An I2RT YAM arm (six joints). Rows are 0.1 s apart.
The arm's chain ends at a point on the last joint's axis. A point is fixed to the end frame.
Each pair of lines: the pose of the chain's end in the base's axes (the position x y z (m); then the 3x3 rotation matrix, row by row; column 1 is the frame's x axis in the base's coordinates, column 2 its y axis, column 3 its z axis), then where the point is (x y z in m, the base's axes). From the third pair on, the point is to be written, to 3 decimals.
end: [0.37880, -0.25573, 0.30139], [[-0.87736, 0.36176, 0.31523], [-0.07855, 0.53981, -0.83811], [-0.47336, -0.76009, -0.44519]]
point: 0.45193 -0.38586 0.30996
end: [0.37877, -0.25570, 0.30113], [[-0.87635, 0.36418, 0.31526], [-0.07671, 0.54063, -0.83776], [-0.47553, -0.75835, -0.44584]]
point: 0.45173 -0.38593 0.30965
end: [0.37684, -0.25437, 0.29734], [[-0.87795, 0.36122, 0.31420], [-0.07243, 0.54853, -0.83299], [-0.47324, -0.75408, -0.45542]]
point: 0.450 -0.385 0.304
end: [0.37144, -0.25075, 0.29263], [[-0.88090, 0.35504, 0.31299], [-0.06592, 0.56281, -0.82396], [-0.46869, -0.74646, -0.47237]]
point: 0.445 -0.381 0.297
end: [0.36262, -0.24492, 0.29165], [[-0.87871, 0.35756, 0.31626], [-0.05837, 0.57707, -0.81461], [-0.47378, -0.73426, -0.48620]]
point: 0.436 -0.375 0.294
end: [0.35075, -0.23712, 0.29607], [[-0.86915, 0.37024, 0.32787], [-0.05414, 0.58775, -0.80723], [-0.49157, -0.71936, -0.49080]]
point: 0.425 -0.367 0.298
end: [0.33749, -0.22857, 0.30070], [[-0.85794, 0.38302, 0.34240], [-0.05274, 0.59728, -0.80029], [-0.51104, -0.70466, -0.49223]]
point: 0.412 -0.358 0.303
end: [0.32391, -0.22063, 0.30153], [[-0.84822, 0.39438, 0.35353], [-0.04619, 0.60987, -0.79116], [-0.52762, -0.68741, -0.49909]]
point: 0.399 -0.350 0.303
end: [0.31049, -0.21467, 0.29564], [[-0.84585, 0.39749, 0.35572], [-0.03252, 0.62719, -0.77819], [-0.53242, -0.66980, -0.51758]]
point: 0.385 -0.344 0.294
